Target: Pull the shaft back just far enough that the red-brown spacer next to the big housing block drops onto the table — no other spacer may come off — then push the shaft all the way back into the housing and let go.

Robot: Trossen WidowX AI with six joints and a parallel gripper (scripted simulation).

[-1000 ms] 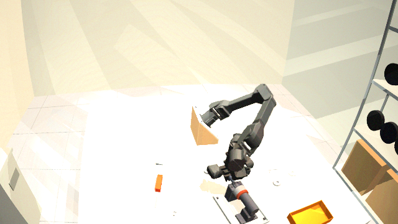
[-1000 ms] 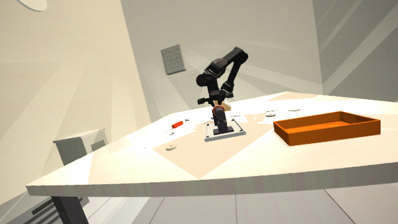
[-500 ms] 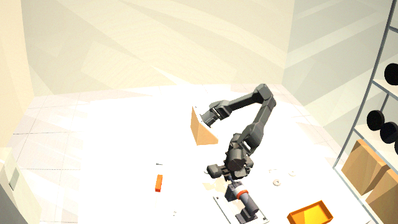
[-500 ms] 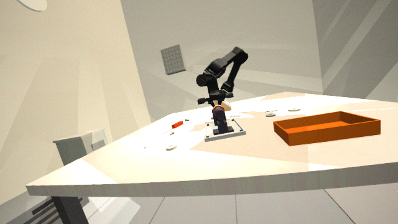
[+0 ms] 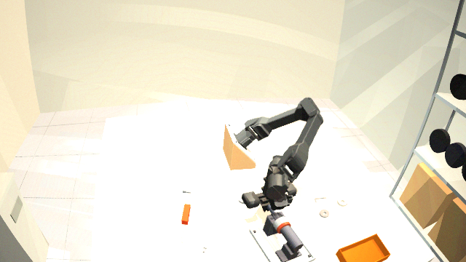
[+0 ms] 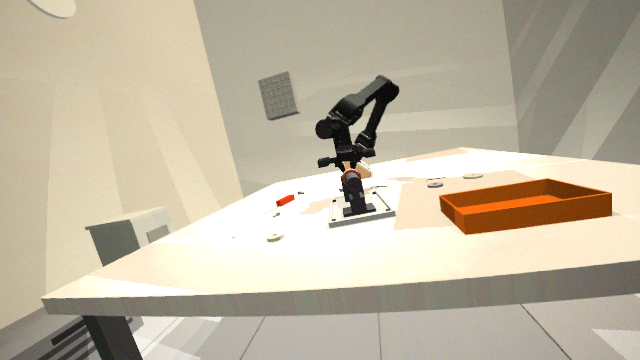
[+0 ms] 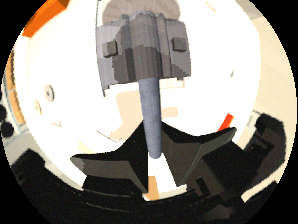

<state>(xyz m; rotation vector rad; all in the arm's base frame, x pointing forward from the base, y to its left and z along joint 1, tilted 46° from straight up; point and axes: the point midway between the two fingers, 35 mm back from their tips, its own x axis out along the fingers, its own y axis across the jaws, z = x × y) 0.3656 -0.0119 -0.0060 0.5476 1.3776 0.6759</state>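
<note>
The grey-blue shaft is 7 cm ahead of my gripper tip, 3 cm above it and 1 cm to the left of it. From my gripper tip the other things lie so: red-brown spacer (12 cm ahead, 3 cm above, 1 cm to the left); orange tray (33 cm ahead, 29 cm to the left, 4 cm below).
</note>
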